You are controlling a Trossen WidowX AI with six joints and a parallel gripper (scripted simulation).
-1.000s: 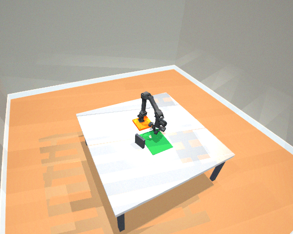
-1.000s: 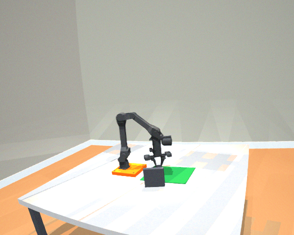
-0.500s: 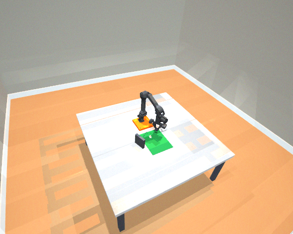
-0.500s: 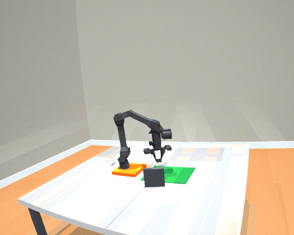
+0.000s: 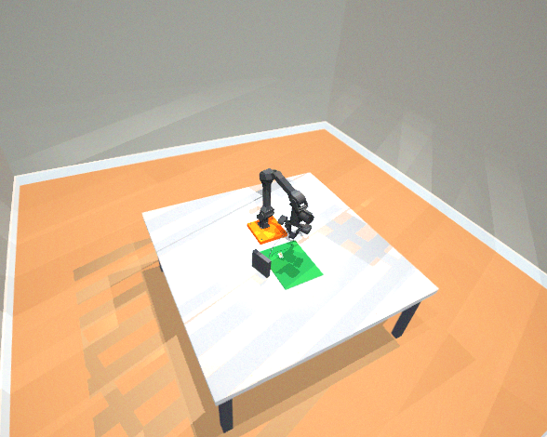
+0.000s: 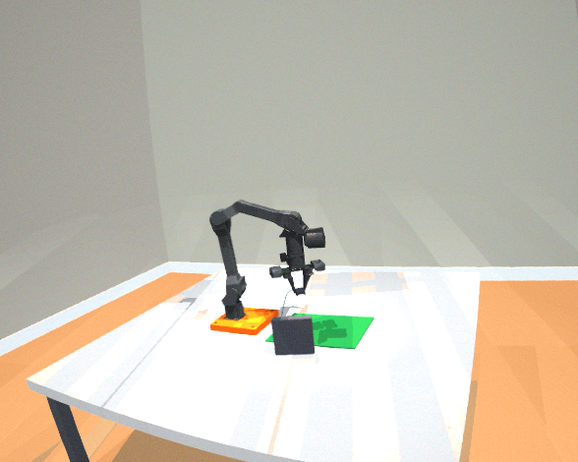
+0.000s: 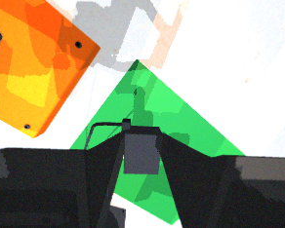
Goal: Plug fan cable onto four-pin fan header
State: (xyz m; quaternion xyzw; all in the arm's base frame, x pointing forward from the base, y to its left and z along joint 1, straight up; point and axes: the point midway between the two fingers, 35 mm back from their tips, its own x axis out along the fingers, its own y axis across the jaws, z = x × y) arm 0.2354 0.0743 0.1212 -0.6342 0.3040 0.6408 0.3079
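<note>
Right now the fan plug is 1 cm ahead of my gripper tip, 1 cm to the right of it and 1 cm above it. Also, from my gripper tip: green board 10 cm ahead, 6 cm to the right, 12 cm below; pale header 3 cm ahead, 8 cm to the right, 11 cm below; dark grey fan 8 cm ahead, 22 cm to the right, 5 cm below.
</note>
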